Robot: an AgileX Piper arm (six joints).
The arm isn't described. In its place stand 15 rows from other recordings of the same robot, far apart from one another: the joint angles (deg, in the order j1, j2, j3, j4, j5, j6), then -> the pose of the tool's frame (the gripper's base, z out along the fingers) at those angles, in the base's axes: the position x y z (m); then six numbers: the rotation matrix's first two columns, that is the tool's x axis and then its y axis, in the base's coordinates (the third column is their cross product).
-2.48, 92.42, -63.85, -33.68, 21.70, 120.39 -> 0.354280 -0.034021 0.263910 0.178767 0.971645 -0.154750 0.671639 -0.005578 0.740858
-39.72, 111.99, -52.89, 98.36, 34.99, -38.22 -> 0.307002 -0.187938 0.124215 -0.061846 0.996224 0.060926 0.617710 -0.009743 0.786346
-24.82, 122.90, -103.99, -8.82, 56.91, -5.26 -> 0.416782 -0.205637 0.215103 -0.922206 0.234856 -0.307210 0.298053 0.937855 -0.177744
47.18, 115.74, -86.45, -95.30, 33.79, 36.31 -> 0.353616 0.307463 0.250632 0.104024 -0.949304 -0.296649 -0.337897 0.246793 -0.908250
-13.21, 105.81, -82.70, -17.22, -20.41, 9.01 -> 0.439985 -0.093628 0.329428 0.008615 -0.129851 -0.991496 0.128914 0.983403 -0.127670
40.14, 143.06, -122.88, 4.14, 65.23, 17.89 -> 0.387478 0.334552 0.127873 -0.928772 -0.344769 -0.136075 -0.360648 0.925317 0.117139
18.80, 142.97, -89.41, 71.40, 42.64, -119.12 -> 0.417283 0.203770 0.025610 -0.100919 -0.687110 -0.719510 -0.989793 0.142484 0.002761
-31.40, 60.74, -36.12, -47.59, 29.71, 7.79 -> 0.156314 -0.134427 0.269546 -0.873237 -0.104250 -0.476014 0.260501 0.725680 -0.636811
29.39, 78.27, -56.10, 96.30, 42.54, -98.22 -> 0.224854 0.196834 0.340974 -0.177504 -0.095503 -0.979475 -0.936428 0.322470 0.138260
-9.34, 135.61, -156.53, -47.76, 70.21, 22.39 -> 0.480725 -0.143310 0.384016 -0.555819 0.116044 -0.823164 0.692286 0.612808 -0.381058
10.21, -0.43, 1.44, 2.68, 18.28, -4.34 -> 0.053019 0.010905 0.176423 -0.236561 -0.074432 -0.968761 -0.198733 0.979689 -0.026743
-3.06, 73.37, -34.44, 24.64, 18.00, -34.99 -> 0.234326 -0.000786 0.213385 -0.748278 -0.156657 -0.644623 -0.180852 0.983083 -0.028977
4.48, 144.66, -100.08, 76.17, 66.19, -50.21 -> 0.467826 0.117743 0.073265 -0.968327 -0.008470 -0.249541 -0.227962 0.437724 0.869731
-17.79, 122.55, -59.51, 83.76, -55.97, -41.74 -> 0.329183 -0.184359 0.100283 -0.154966 0.409678 -0.898971 0.982525 0.158876 -0.096966
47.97, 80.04, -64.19, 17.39, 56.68, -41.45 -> 0.167252 0.219502 0.301519 -0.108485 -0.880088 -0.462251 -0.991253 0.130924 -0.016633
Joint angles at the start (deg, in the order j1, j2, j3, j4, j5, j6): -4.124 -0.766 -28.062 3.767 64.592 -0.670
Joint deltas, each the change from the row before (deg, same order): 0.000 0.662 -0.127 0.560 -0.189 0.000; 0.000 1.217 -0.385 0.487 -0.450 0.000; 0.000 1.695 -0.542 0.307 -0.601 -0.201; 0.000 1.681 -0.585 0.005 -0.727 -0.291; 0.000 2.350 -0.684 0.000 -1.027 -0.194; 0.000 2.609 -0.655 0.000 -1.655 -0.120; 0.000 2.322 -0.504 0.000 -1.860 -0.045; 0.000 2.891 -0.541 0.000 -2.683 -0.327; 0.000 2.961 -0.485 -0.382 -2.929 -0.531; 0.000 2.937 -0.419 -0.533 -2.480 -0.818; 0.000 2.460 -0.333 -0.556 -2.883 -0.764; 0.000 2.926 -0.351 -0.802 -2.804 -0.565
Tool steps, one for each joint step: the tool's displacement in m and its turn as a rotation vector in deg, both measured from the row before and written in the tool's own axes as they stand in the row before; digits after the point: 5 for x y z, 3 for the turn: -0.00166 0.00077 0.00089 -0.493 0.339 0.275; -0.00368 0.00068 0.00106 -0.414 0.375 0.272; -0.00510 0.00041 0.00158 -0.238 0.545 0.025; -0.00543 -0.00003 0.00152 0.034 0.365 -0.202; -0.00716 -0.00015 0.00293 0.056 0.634 -0.062; -0.00839 -0.00027 0.00400 0.078 0.293 0.032; -0.00774 -0.00031 0.00420 0.085 -0.047 0.094; -0.00973 -0.00047 0.00604 0.125 -0.339 -0.151; -0.00968 -0.00106 0.00702 0.451 -0.446 -0.584; -0.00830 -0.00129 0.00775 0.536 0.057 -0.998; -0.00787 -0.00133 0.00690 0.560 -0.727 -1.023; -0.00769 -0.00170 0.00888 0.691 -0.182 -1.020
